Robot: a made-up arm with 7 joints.
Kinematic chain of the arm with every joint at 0, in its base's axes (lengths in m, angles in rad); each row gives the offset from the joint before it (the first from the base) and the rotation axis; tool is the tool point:
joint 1: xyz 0 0 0.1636 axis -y
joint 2: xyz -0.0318 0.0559 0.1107 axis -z
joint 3: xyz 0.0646 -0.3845 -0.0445 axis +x
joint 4: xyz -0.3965 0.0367 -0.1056 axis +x
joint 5: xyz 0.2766 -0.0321 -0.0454 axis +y
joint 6: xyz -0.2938 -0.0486 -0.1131 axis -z
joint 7: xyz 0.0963 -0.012 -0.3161 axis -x
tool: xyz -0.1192 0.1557 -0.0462
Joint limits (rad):
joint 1: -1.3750..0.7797
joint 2: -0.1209..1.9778
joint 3: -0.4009..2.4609
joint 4: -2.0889..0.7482
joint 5: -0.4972..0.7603
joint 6: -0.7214..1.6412
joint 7: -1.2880..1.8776
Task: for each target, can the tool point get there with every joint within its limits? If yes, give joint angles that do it. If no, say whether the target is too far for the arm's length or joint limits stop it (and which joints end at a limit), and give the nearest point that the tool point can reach.
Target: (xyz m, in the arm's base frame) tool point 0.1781 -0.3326 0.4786
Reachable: no: joint limits stop it (at a limit: joint 1, joint 2, joint 3, joint 4, joint 5) | nearest point 0.1917 -0.3082 0.6211 | short by 0.145 m
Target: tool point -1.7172 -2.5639 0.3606
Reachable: no: too far | nearest point -0.6473 -0.9006 0.2379 | short by 1.982 m
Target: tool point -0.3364 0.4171 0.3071
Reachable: yes | joints -0.7979 1.3082 1.6035 -1.4421 0.3748 0.3900 -0.9234
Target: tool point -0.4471 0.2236 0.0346
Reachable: yes | joints 0.1962 0.3002 1.6831 -0.6719 0.1393 -0.3457 -0.7441
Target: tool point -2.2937 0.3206 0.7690
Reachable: no: too far | nearest point -1.1259 0.1840 0.4608 | short by 1.216 m
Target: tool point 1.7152 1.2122 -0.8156
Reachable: no: too far | nearest point 0.4159 0.5470 -0.3451 | short by 1.534 m
